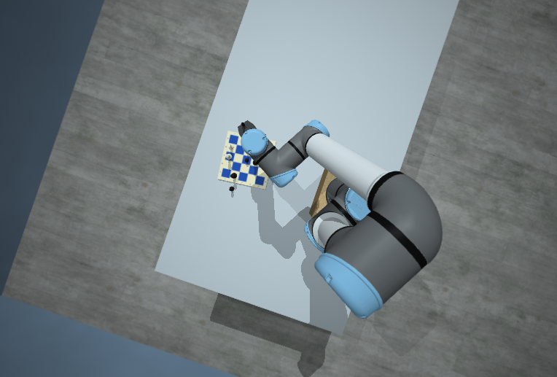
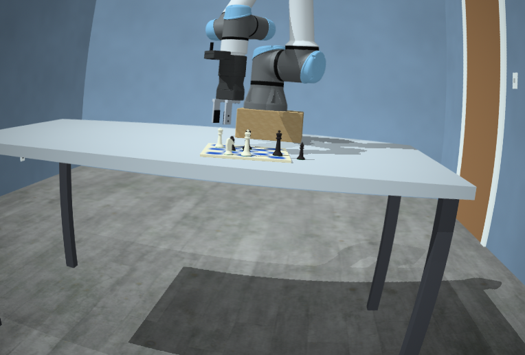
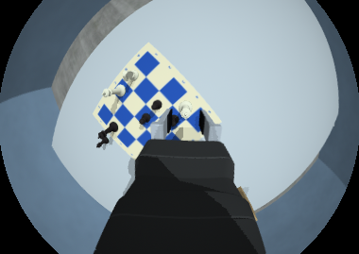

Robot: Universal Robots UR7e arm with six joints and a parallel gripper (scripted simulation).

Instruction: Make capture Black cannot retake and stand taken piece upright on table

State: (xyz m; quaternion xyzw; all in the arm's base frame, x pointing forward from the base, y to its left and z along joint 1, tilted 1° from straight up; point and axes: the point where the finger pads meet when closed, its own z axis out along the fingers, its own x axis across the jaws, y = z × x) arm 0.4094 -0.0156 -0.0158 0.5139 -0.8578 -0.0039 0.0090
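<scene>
Now: hand 6 cm above the white pawn-like piece. From my hand the other things lie so: tall black piece 17 cm to the left, 5 cm below, 4 cm ahead.
</scene>
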